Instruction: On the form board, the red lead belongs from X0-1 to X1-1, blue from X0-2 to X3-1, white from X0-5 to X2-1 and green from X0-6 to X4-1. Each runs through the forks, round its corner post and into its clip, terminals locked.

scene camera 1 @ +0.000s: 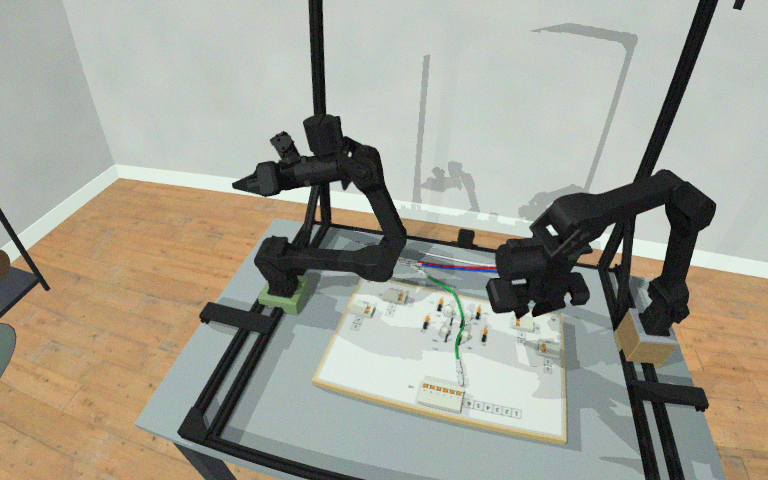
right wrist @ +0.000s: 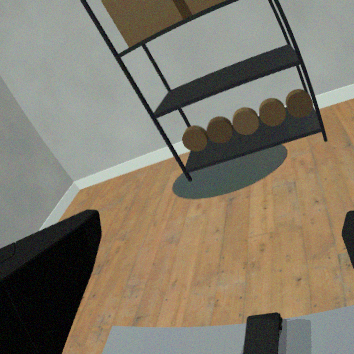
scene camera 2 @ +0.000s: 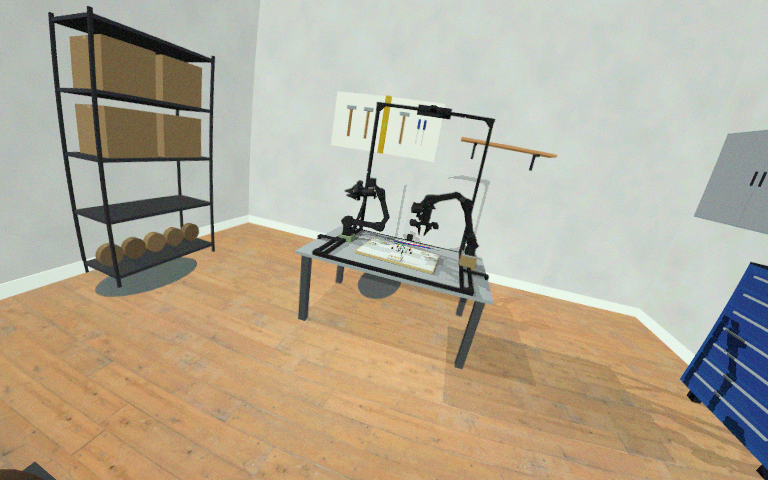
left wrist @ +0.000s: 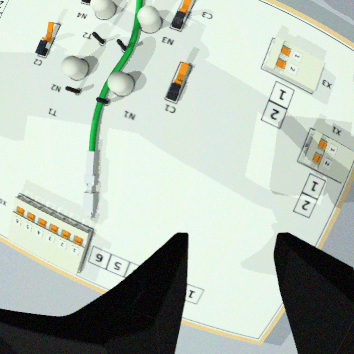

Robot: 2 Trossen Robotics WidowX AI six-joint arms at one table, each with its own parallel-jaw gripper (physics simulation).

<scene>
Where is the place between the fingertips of the left gripper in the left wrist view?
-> At 232, 244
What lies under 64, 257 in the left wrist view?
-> A connector block.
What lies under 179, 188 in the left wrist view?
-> A form board.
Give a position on a form board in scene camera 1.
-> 508, 388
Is the right gripper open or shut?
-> Open.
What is the right gripper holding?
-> Nothing.
</scene>
